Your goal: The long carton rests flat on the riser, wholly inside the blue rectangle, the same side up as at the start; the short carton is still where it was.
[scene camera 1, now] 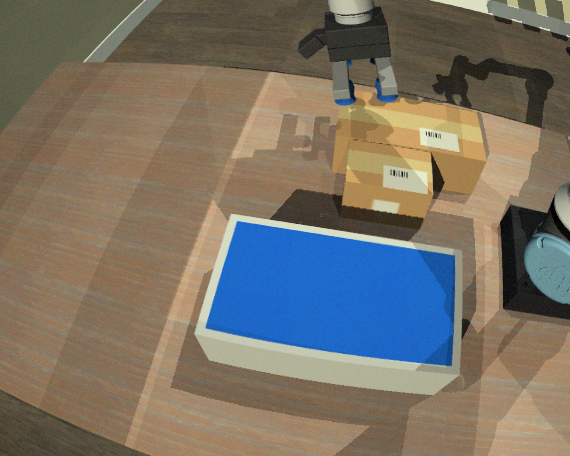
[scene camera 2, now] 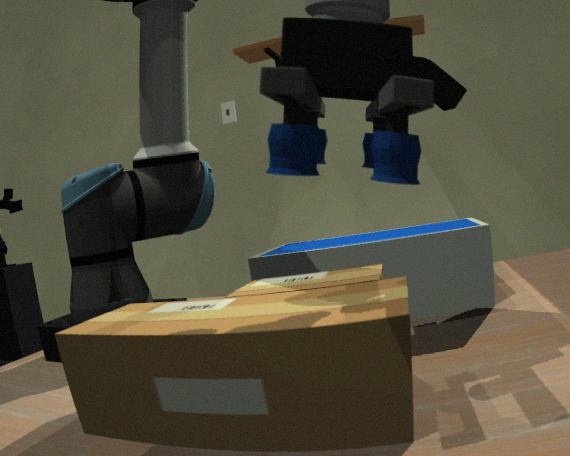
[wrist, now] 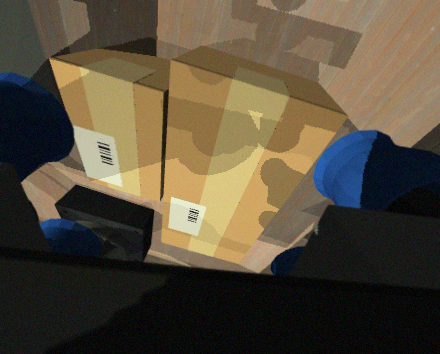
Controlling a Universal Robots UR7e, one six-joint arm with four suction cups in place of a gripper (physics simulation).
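Note:
Suction head (scene camera 2: pixel 295 149), holding nothing. Cup 20 cm from the middle of a long carton (scene camera 2: pixel 331 364), above it. Riser (scene camera 2: pixel 448 265) and short carton (scene camera 2: pixel 369 273), both on the table. Riser (scene camera 1: pixel 305 302), short carton (scene camera 1: pixel 385 184), long carton (scene camera 1: pixel 453 136). Long carton (wrist: pixel 240 135), short carton (wrist: pixel 116 98).

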